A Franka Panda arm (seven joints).
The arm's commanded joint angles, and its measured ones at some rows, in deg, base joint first. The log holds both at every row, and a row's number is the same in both.
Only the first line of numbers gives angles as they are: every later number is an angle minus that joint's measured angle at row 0.
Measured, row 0:
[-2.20 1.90 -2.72 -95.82 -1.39 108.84 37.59]
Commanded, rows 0 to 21:
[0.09 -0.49 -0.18 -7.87 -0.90 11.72 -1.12]
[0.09 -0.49 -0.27 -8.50 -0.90 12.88 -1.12]
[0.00 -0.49 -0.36 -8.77 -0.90 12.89 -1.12]
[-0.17 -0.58 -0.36 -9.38 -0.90 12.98 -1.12]
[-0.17 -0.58 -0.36 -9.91 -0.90 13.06 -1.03]
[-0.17 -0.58 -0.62 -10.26 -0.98 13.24 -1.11]
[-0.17 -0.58 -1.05 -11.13 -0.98 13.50 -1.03]
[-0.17 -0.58 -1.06 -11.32 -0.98 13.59 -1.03]
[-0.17 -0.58 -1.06 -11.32 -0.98 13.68 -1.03]
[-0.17 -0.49 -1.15 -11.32 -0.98 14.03 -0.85]
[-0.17 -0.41 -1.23 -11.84 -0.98 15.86 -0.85]
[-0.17 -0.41 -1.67 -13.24 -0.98 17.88 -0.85]
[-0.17 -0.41 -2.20 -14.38 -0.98 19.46 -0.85]
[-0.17 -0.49 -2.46 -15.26 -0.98 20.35 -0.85]
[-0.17 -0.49 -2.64 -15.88 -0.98 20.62 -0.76]
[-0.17 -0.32 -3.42 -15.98 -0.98 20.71 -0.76]
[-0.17 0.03 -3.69 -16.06 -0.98 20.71 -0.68]
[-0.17 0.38 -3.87 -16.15 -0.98 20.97 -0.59]
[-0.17 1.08 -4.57 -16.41 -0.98 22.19 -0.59]
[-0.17 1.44 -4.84 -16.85 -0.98 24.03 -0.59]
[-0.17 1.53 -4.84 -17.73 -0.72 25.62 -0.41]
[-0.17 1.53 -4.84 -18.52 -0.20 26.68 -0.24]
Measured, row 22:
[-0.26 1.24 -4.53 -16.22 -0.06 22.23 0.00]
